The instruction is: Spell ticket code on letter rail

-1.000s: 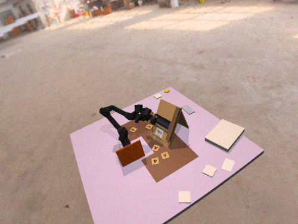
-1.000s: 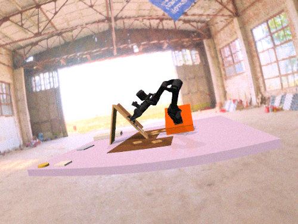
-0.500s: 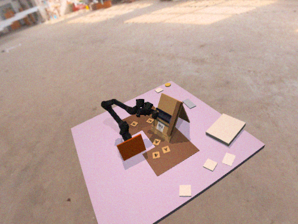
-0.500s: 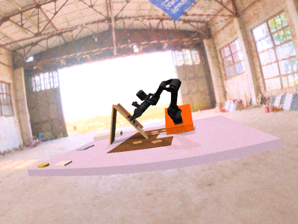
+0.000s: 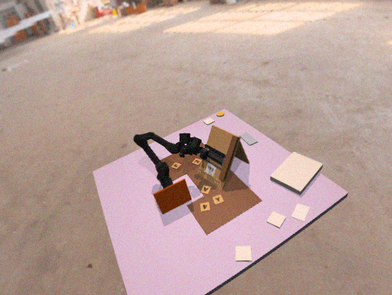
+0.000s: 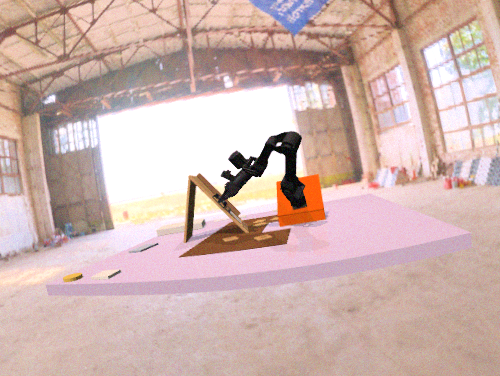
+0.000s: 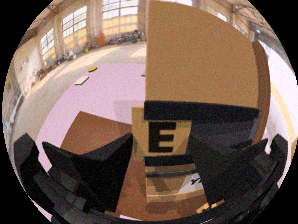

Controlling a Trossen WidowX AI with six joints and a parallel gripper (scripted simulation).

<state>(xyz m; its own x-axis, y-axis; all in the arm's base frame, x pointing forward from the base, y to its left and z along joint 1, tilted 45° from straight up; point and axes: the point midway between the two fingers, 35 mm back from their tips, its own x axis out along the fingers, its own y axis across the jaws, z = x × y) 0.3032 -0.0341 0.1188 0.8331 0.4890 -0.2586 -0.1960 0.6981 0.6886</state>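
Now: gripper tip 40 mm past the white ticket, 90 mm to the left of it and 80 mm above it. Also, from my gripper tip: cream slab: 390 mm ahead, 440 mm to the right, 140 mm below; brown mat: 130 mm behind, 70 mm to the right, 150 mm below; grey plate: 390 mm ahead, 60 mm to the left, 150 mm below.
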